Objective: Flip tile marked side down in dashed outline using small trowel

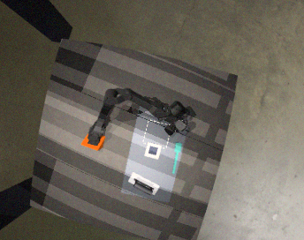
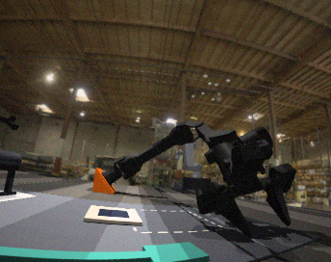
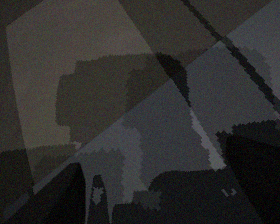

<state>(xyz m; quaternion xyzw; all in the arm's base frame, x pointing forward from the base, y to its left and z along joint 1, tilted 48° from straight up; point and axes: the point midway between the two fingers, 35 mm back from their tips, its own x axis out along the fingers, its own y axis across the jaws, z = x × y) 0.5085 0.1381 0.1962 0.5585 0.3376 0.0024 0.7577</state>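
Right now the teal trowel is 200 mm to the right of my gripper tip and 10 mm below it. From my gripper tip the other things lie so: cream tile 210 mm to the right, 150 mm behind, 10 mm below.
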